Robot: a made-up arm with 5 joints.
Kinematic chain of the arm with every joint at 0, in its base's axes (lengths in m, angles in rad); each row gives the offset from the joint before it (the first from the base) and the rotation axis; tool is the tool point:
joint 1: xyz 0 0 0.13 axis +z
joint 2: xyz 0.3 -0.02 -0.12 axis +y
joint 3: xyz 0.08 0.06 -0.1 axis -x
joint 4: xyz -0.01 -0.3 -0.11 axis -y
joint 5: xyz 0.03 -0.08 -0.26 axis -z
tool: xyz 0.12 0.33 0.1
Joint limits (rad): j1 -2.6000..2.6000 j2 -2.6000..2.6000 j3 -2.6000..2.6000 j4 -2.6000..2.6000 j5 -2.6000..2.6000
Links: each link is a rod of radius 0.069 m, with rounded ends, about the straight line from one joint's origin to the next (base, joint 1, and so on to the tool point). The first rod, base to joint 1, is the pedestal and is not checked.
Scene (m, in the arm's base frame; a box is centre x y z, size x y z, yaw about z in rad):
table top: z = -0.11
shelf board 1: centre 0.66 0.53 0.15 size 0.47 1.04 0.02 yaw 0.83
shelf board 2: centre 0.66 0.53 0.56 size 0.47 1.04 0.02 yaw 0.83
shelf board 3: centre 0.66 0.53 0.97 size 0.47 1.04 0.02 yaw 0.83
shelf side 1: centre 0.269 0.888 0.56 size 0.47 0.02 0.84 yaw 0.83
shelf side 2: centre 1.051 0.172 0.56 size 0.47 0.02 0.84 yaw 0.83
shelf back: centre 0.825 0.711 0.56 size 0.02 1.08 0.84 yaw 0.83
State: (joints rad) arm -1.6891 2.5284 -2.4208 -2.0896 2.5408
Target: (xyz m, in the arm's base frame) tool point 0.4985 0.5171 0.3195
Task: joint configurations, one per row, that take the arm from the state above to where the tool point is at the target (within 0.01 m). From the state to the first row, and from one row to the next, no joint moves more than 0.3 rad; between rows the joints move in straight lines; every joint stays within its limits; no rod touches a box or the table.
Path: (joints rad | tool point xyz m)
1: -1.4484 2.4310 -2.4478 -2.0495 2.5528 | 0.6887 -0.0129 0.4365
2: -1.2077 2.3336 -2.4749 -2.0093 2.5648 | 0.6739 0.1823 0.3987
3: -0.9670 2.2362 -2.5019 -1.9692 2.5768 | 0.6079 0.3630 0.3595
4: -0.7263 2.1387 -2.5289 -1.9290 2.5888 | 0.4985 0.5171 0.3195

